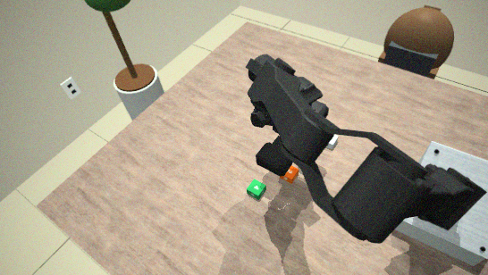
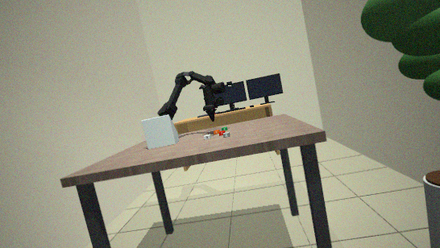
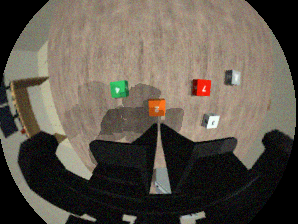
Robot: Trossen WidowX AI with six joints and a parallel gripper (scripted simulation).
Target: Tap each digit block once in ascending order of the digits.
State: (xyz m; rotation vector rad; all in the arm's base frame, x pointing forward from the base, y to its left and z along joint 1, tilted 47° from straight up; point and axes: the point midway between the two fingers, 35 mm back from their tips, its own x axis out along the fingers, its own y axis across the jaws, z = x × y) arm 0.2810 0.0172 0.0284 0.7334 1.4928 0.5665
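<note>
My gripper tip is 40 mm past the white block, 140 mm to the left of it and 70 mm above it. Round my gripper tip: orange block: 10 mm ahead, 70 mm below; red block: 40 mm ahead, 100 mm to the right, 70 mm below; green block: 60 mm ahead, 70 mm to the left, 70 mm below.
</note>
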